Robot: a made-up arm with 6 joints.
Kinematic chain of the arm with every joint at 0, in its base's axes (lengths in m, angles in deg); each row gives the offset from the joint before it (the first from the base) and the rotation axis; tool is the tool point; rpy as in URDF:
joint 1: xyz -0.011 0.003 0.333 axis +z
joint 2: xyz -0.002 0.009 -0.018 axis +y
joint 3: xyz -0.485 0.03 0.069 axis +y
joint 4: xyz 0.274 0.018 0.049 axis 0.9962 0 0.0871
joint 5: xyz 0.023 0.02 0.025 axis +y
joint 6: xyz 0.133 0.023 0.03 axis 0.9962 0 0.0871
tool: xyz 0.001 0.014 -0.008 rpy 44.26 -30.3 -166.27
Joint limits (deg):
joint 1: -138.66..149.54
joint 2: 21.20..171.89
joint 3: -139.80..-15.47
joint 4: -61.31..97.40
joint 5: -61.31..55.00
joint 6: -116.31..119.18
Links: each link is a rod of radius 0.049 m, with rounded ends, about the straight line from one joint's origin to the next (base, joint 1, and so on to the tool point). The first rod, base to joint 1, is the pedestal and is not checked.
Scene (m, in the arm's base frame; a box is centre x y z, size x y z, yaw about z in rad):
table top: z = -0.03
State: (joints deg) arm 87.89 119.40 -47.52 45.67 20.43 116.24
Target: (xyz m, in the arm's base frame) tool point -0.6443 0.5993 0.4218
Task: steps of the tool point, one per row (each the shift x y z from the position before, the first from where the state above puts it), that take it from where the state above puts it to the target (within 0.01 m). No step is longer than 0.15 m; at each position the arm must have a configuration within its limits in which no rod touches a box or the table.
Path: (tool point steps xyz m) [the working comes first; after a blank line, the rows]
Joints at the target: 132.29 144.75 -114.45 43.09 10.11 113.07
Straight joint move there: clear.

1: -0.0884 0.0728 0.0109
2: -0.1097 0.0473 0.0162
3: -0.1232 0.0164 0.0210
4: -0.1275 -0.0176 0.0246
5: -0.1218 -0.0518 0.0270

